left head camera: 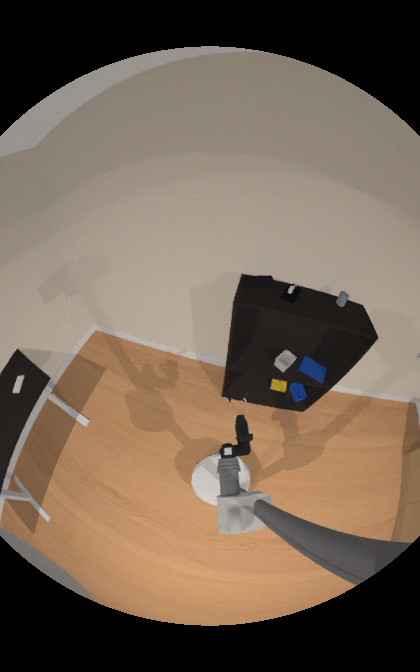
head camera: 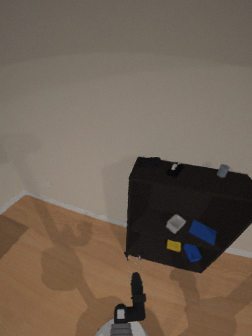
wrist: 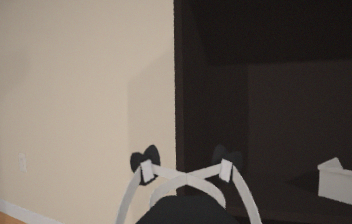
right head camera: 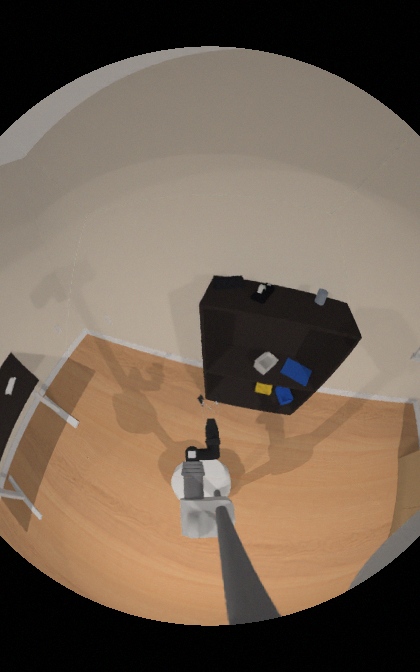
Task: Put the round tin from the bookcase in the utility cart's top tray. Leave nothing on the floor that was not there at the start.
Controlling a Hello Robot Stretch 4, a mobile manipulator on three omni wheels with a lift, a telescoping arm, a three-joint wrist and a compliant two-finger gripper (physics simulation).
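Frame: origin at the robot's base, x ahead, y left, z up, level; metres.
Where they show: gripper, fingertip midpoint: [head camera: 133,249] [wrist: 186,157].
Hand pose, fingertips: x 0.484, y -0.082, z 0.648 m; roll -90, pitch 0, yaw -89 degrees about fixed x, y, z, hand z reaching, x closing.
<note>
Things, the pixels of their centre, and the offset from my fingertips.
- small grey-blue cylinder, body centre: [head camera: 222,170] 0.594 m right, 0.263 m ahead, 0.420 m up
- white bin, body centre: [wrist: 350,178] [head camera: 176,222] 0.406 m right, 0.259 m ahead, 0.124 m down
- blue tray, body centre: [head camera: 202,231] 0.624 m right, 0.176 m ahead, 0.155 m down
- yellow box, body centre: [head camera: 173,245] 0.489 m right, 0.262 m ahead, 0.553 m down
- blue bin, body centre: [head camera: 192,252] 0.658 m right, 0.170 m ahead, 0.538 m down
- black-and-white object, body centre: [head camera: 176,166] 0.287 m right, 0.321 m ahead, 0.419 m up
The round tin, a small grey-blue cylinder [head camera: 223,171] [left head camera: 342,299] [right head camera: 321,296], stands upright on top of the dark bookcase [head camera: 195,178] [left head camera: 315,309] [right head camera: 292,306] [wrist: 180,100], near its right end. My gripper [head camera: 133,257] [left head camera: 237,399] [right head camera: 209,401] [wrist: 186,157] is open with nothing between its fingers. In the head views it appears by the bookcase's lower left front corner. In the wrist view the left fingertip is against the wall and the right one against the dark inside of the bookcase. The tin does not show in the wrist view. The utility cart does not show in these views.
The bookcase shelves hold a white bin [head camera: 176,223] [wrist: 335,184], a blue tray [head camera: 203,232], a yellow box [head camera: 174,245] and a blue bin [head camera: 192,253]. A black-and-white object [head camera: 174,169] and a flat black one [head camera: 149,162] lie on top. A dark desk [left head camera: 22,365] stands left, a wooden cabinet [left head camera: 411,480] right.
</note>
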